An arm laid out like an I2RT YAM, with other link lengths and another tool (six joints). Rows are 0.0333 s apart.
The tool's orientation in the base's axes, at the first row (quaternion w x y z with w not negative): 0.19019, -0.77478, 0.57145, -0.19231
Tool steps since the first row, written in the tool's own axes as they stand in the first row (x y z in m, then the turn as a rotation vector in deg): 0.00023, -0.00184, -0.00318, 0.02, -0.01, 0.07; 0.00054, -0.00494, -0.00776, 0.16, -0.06, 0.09; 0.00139, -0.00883, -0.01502, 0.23, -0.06, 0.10; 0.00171, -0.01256, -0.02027, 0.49, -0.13, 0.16; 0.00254, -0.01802, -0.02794, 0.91, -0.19, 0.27; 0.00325, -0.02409, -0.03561, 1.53, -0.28, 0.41; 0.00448, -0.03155, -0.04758, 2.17, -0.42, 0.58; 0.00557, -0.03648, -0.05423, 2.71, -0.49, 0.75
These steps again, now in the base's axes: -0.00008, 0.00005, 0.00368, 0.05, -0.01, -0.05; 0.00016, 0.00026, 0.00921, 0.14, -0.13, -0.03; -0.00019, -0.00003, 0.01748, 0.16, -0.20, -0.04; 0.00022, 0.00029, 0.02390, 0.32, -0.42, -0.03; 0.00093, 0.00042, 0.03333, 0.54, -0.80, -0.06; 0.00210, 0.00083, 0.04306, 0.86, -1.36, -0.08; 0.00233, 0.00080, 0.05721, 1.23, -1.92, -0.10; 0.00321, 0.00061, 0.06551, 1.52, -2.41, -0.17
